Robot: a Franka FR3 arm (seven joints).
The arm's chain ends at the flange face. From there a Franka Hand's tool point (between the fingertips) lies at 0.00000 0.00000 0.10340 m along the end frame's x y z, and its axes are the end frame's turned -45 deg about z.
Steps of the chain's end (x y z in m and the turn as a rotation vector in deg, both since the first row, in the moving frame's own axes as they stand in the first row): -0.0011 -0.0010 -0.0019 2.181 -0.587 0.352; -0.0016 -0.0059 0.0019 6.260 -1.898 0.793; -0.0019 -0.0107 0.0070 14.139 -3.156 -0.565
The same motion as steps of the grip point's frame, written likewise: 0.0020 -0.0050 -0.0020 1.957 1.127 0.352; 0.0087 -0.0157 0.0012 5.769 3.084 0.793; 0.0200 -0.0308 0.0037 12.229 7.766 -0.565
